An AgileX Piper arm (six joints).
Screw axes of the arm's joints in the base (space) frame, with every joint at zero. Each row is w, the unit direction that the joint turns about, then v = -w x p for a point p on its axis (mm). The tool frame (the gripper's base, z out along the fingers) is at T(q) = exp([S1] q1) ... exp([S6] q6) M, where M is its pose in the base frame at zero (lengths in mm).
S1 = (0, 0, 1, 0, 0, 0)
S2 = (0, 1, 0, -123, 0, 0)
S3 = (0, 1, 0, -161.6, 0, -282.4)
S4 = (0.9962, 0, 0.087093, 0, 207.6, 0)
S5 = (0, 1, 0, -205.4, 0, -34.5)
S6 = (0.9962, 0, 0.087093, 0, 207.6, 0)
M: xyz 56.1 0 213.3 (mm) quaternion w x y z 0.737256 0 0.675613 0
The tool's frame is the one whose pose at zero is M.
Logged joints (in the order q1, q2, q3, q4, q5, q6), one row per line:
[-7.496 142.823 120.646 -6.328 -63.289 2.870]
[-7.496 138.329 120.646 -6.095 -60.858 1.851]
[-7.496 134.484 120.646 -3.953 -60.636 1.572]
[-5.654 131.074 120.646 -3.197 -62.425 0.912]
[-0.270 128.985 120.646 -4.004 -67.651 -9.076]
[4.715 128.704 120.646 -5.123 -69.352 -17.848]
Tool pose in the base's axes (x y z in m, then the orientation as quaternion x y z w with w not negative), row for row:
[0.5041 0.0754 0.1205 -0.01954 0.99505 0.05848 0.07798]
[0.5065 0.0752 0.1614 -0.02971 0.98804 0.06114 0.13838]
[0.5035 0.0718 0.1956 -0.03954 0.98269 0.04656 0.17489]
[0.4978 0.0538 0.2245 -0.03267 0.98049 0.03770 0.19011]
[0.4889 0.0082 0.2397 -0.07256 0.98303 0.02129 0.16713]
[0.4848 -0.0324 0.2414 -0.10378 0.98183 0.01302 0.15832]
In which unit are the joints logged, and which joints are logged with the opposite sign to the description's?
The joints are logged in degrees. Opposite sign: q1, q3, q4, q5.
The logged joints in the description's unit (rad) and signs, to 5 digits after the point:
[0.13083 2.49273 -2.10567 0.11044 1.10460 0.05009]
[0.13083 2.41430 -2.10567 0.10638 1.06217 0.03231]
[0.13083 2.34719 -2.10567 0.06899 1.05830 0.02744]
[0.09868 2.28767 -2.10567 0.05580 1.08952 0.01592]
[0.00471 2.25121 -2.10567 0.06988 1.18073 -0.15841]
[-0.08229 2.24631 -2.10567 0.08941 1.21042 -0.31151]

